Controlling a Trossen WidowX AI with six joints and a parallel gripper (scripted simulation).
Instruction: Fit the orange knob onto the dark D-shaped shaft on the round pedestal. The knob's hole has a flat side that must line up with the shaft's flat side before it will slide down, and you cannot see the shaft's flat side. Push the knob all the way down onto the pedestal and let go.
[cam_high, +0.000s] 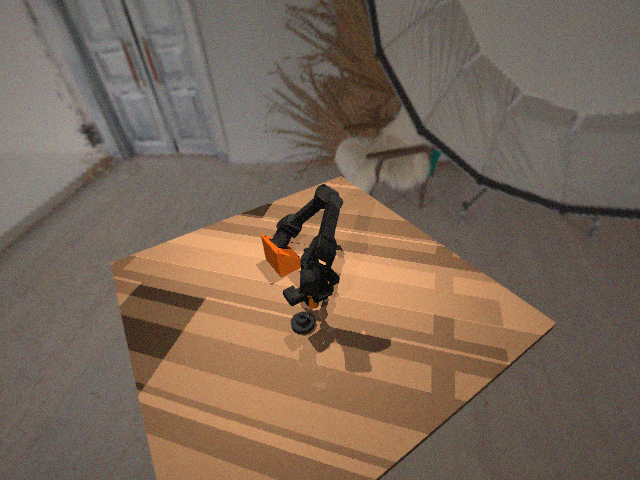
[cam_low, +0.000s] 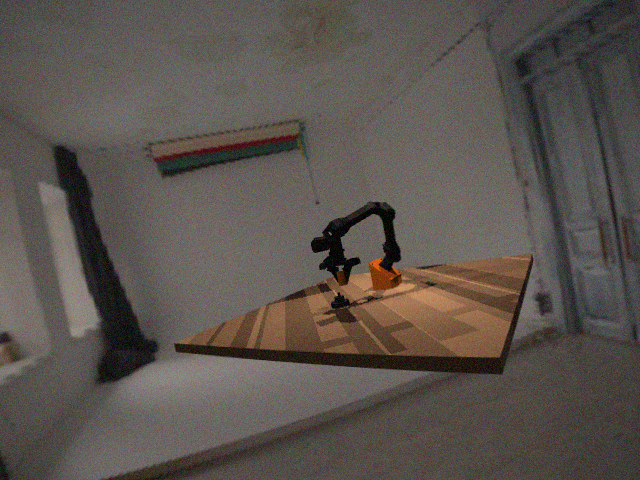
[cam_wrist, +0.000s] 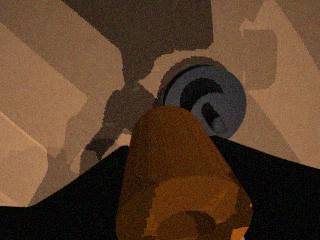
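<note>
My gripper tip is 70 mm above the pedestal, 40 mm to the left of it and 20 mm past it. From my gripper tip the other things lie so: orange knob (20 mm above).
</note>
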